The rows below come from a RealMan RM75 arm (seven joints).
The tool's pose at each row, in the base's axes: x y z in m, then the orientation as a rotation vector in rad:
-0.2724, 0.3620, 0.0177, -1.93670, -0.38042, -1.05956
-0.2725, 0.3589, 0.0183, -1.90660, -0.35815, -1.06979
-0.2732, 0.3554, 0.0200, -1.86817, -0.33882, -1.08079
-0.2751, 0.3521, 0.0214, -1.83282, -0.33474, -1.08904
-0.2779, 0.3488, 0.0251, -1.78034, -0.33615, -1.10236
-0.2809, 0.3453, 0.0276, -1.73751, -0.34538, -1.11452
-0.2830, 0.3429, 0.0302, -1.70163, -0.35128, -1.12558
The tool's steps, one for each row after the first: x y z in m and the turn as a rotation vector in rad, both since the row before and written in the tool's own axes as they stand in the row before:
0.0008, 0.0014, -0.0027, 0.01555, 0.02734, 0.01428
0.0015, 0.0006, -0.0036, 0.02268, 0.03055, 0.01301
0.0007, -0.0002, -0.0040, 0.02511, 0.02191, 0.00367
0.0021, -0.0022, -0.0048, 0.03877, 0.03040, -0.00045
0.0012, -0.0017, -0.0048, 0.03332, 0.02234, -0.00678
0.0016, -0.0018, -0.0033, 0.02688, 0.02008, -0.00532

